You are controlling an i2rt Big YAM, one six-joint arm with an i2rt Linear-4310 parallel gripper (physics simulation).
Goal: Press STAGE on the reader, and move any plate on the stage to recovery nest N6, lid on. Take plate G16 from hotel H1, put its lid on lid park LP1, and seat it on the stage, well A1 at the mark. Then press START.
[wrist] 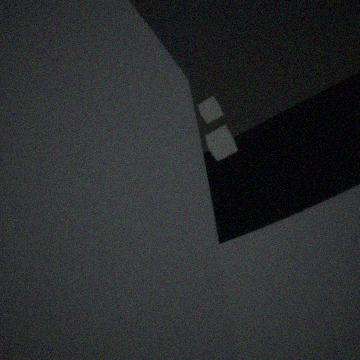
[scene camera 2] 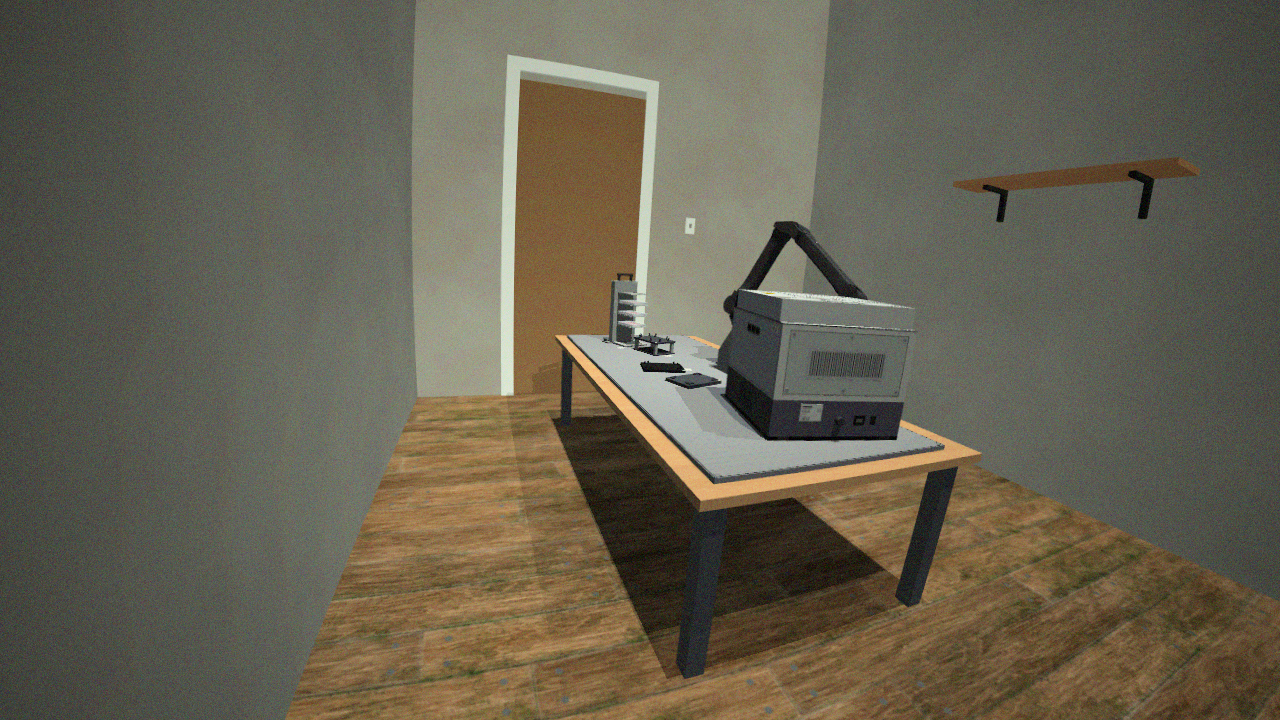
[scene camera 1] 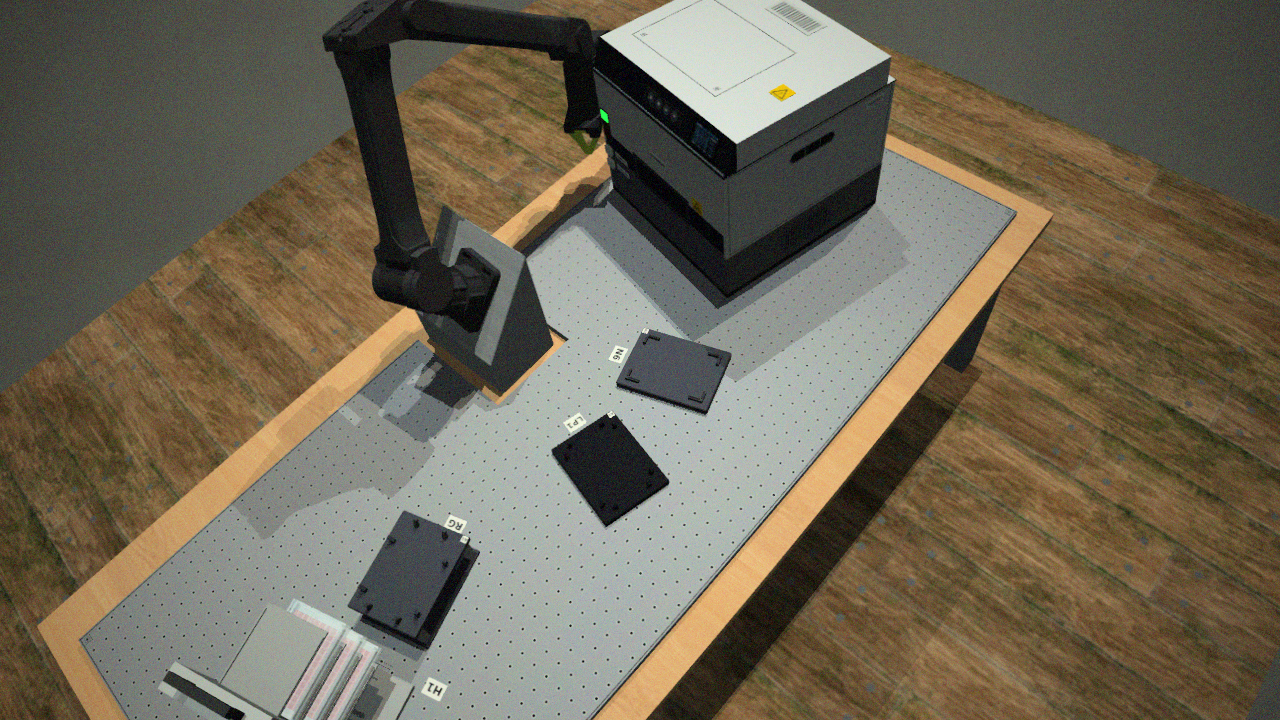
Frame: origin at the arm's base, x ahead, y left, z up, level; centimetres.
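Seen in the pictures: gripper, fingertip midpoint: (scene camera 1: 589, 153); arm's base, origin of the base link: (scene camera 1: 473, 289).
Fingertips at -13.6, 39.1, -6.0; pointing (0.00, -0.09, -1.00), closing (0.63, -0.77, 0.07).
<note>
Pixels of each thing's top centre, then the offset from my fingertips to it, as dx, dy, dz. "*": a spot on its surface instead.
- reader, middle of its top: (scene camera 1: 738, 46) (scene camera 2: 819, 297) +24.9, +16.0, +25.8
- Hotel H1, surface spot: (scene camera 1: 273, 662) * +46.5, -94.8, +16.3
- Nest N6, middle of its top: (scene camera 1: 673, 365) (scene camera 2: 693, 377) +42.8, -23.1, -7.2
- lid park LP1, middle of its top: (scene camera 1: 608, 462) (scene camera 2: 662, 363) +47.2, -43.3, -7.0
- RG, middle of its top: (scene camera 1: 404, 567) (scene camera 2: 654, 335) +39.3, -76.6, -1.4
The reader (scene camera 1: 805, 134) (scene camera 2: 760, 358) is a large white and dark box at the table's far end. Its stage does not show. My gripper (scene camera 1: 586, 141) is shut and empty, close to the reader's front left edge, below a green light (scene camera 1: 604, 116); whether it touches is unclear. The wrist view is dark and shows two small pale blocks beside a black band. Hotel H1 (scene camera 1: 273, 662) (scene camera 2: 623, 310) stands at the near end with several plates; G16 cannot be told apart. Nest N6 (scene camera 1: 675, 368) (scene camera 2: 692, 380) and lid park LP1 (scene camera 1: 610, 470) (scene camera 2: 662, 367) bear no plate or lid.
A raised dark stand RG (scene camera 1: 414, 573) (scene camera 2: 655, 340) is between hotel H1 and LP1. The arm's wedge-shaped base (scene camera 1: 519, 331) stands at the table's edge, between the reader and RG. A wall shelf (scene camera 2: 1074, 175) is on the right wall.
</note>
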